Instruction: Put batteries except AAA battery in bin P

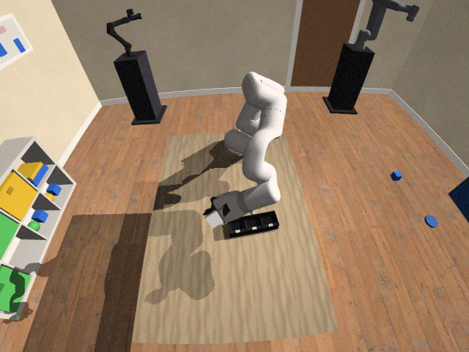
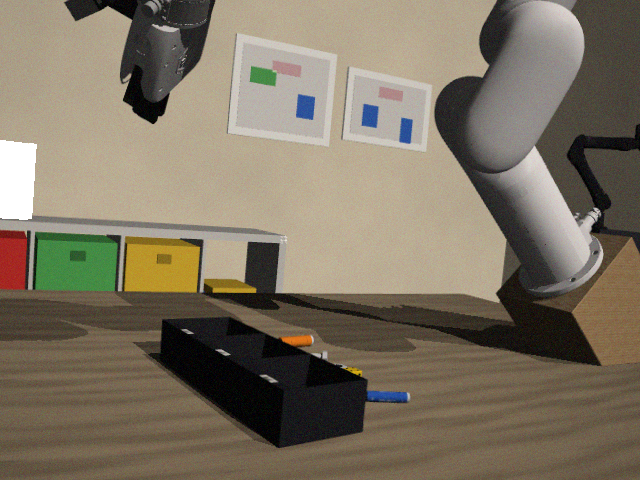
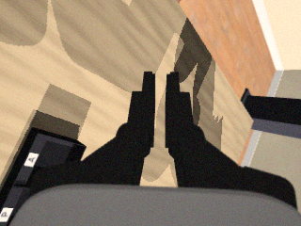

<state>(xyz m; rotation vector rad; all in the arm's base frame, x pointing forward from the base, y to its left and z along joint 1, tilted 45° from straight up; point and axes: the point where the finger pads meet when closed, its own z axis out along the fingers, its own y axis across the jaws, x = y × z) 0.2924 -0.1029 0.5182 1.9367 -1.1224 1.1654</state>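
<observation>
Now: hand 90 mm past the black three-compartment bin, 180 mm to the right of it and 270 mm above it. The rest, counted from my hand: orange battery 200 mm behind, 20 mm to the left, 280 mm below; then white nut 210 mm behind, 130 mm to the left, 280 mm below; then white bolt 200 mm behind, 90 mm to the left, 280 mm below.
</observation>
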